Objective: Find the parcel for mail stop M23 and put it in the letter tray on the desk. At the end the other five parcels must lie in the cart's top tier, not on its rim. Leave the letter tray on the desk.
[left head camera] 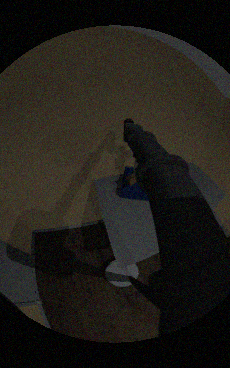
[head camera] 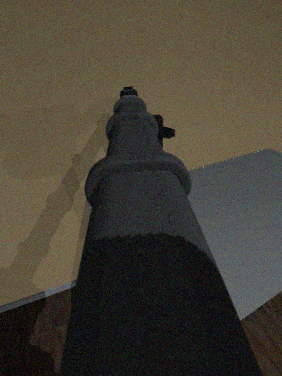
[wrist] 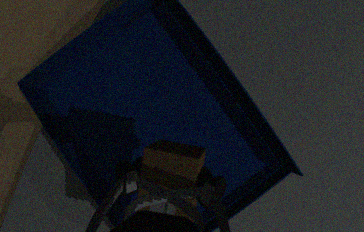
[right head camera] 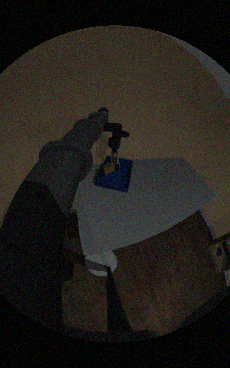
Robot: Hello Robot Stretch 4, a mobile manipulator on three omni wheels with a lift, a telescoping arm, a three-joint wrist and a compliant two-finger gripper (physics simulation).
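Places are measured from the robot's base along level axes (x down, y left, z ahead), in metres.
Pixels of known places: gripper, fingertip midpoint: (wrist: 172,174) (right head camera: 113,167); robot's base at its link origin: (left head camera: 121,271) (right head camera: 101,260).
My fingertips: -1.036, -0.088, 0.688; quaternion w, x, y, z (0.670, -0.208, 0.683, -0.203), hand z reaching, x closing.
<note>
Ahead of a thing's pixels: the offset from my fingertips to its top centre, as dx, dy, dz. Level surfaces: height alone.
A small brown box-shaped parcel {-0.055, +0.025, -0.019} (wrist: 174,162) (right head camera: 108,169) is between the fingers of my gripper (wrist: 172,174) (right head camera: 116,161), which is shut on it. The parcel is over the near part of the blue letter tray {+0.048, -0.021, +0.047} (wrist: 125,75) (right head camera: 120,182) (left head camera: 133,192), inside its outline in the wrist view. Its shadow falls on the tray's floor to the left; the exact height is hard to tell. No label can be read. The tray rests on the grey desk {dx +0.113} (wrist: 315,75) (right head camera: 160,200) (left head camera: 131,227) (head camera: 235,225). In the head camera view my arm hides the gripper's fingers.
My long arm (head camera: 145,200) (left head camera: 172,190) (right head camera: 55,175) reaches out over the desk. The tan wall (head camera: 210,60) is behind the desk. A white round object (left head camera: 121,270) (right head camera: 101,263) is low near the desk's front. Part of a tan object with a blue patch (right head camera: 218,256) shows at the right edge.
</note>
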